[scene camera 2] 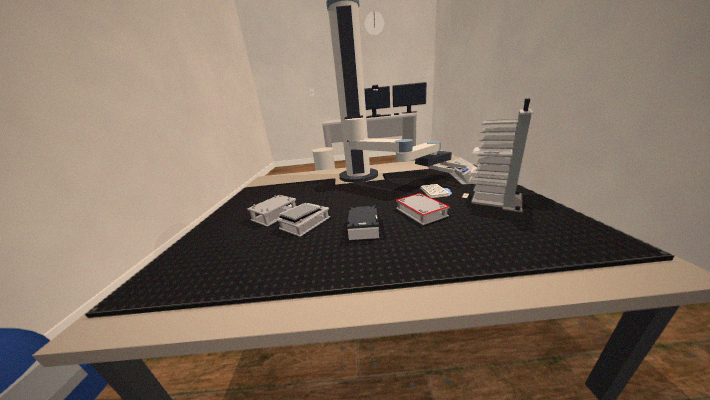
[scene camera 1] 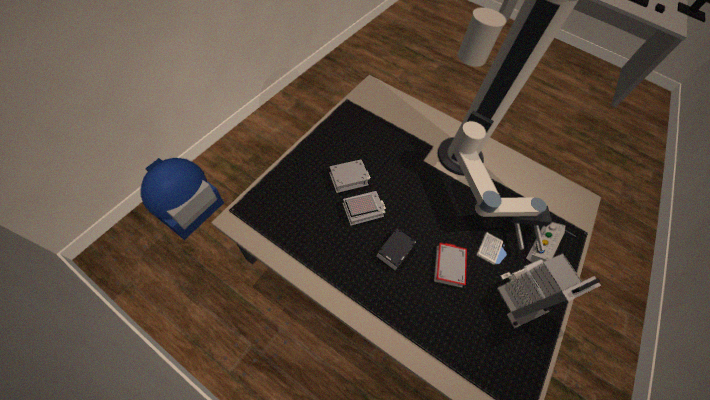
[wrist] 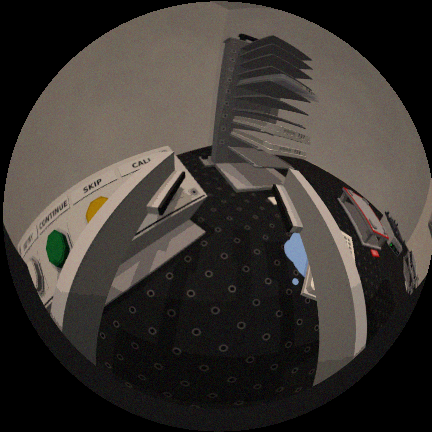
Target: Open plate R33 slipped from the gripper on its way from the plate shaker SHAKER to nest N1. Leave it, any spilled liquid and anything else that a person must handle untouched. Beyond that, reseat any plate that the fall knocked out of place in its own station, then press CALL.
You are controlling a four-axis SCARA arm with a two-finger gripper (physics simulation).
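Places are measured from the arm's base along level axes (x ahead, y left, z up), in metres.
Pixels of known places: gripper, fingertip midpoint: (scene camera 2: 460,169) (scene camera 1: 531,249) (wrist: 230,168); arm's base, origin of the base link: (scene camera 2: 358,176).
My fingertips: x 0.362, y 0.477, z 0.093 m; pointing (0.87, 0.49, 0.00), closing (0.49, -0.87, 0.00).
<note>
For each thing: its top centre in the pictures, then the offset to it from my fingertips. "*": a spot on its surface instead.
- button panel, middle of its top: (wrist: 66,196) (scene camera 1: 554,240) (scene camera 2: 464,161) dz +0.004, dx -0.107, dy +0.072 m
- open well plate, middle of its top: (wrist: 338,255) (scene camera 1: 490,247) (scene camera 2: 434,189) dz -0.066, dx +0.055, dy -0.143 m
- blue spill, middle of its top: (wrist: 297,250) (scene camera 1: 502,253) dz -0.079, dx +0.041, dy -0.083 m
- pinkish plate, middle of its top: (scene camera 2: 299,208) (scene camera 1: 362,203) dz -0.012, dx +0.245, dy -0.725 m
- red-edged station, middle of its top: (wrist: 369,209) (scene camera 2: 421,201) (scene camera 1: 452,262) dz -0.034, dx +0.243, dy -0.262 m
- dark-topped device, surface spot: (scene camera 2: 363,217) (scene camera 1: 395,250) * dz -0.025, dx +0.342, dy -0.491 m
- grey station, middle of its top: (scene camera 2: 271,201) (scene camera 1: 349,171) dz -0.014, dx +0.133, dy -0.869 m
- pale chip, surface spot: (wrist: 272,200) (scene camera 2: 466,193) * dz -0.078, dx +0.116, dy -0.023 m
My gripper (scene camera 1: 531,249) (wrist: 230,168) is shut on nothing, its two fingers a fixed gap apart, at the button panel (scene camera 1: 557,235) (wrist: 192,192). In the wrist view the left finger covers the blue CALL button; green (wrist: 57,248) and yellow (wrist: 96,210) buttons show beside it. The open well plate (scene camera 1: 490,247) (scene camera 2: 433,189) lies on the mat, with a blue spill (scene camera 1: 502,256) (scene camera 2: 448,192) (wrist: 296,252) by it, right of the fingers in the wrist view. A pinkish plate (scene camera 1: 362,205) sits on a grey station; I cannot tell whether it is level.
A tall shelf rack (scene camera 2: 517,160) (wrist: 225,100) stands close by, one shelf's load jutting out. A red-edged station (scene camera 1: 451,263) (scene camera 2: 422,204), a dark-topped device (scene camera 1: 396,247) (scene camera 2: 363,217) and a grey station (scene camera 1: 349,174) stand farther left. A pale chip (scene camera 2: 465,195) (wrist: 272,200) lies near the rack.
</note>
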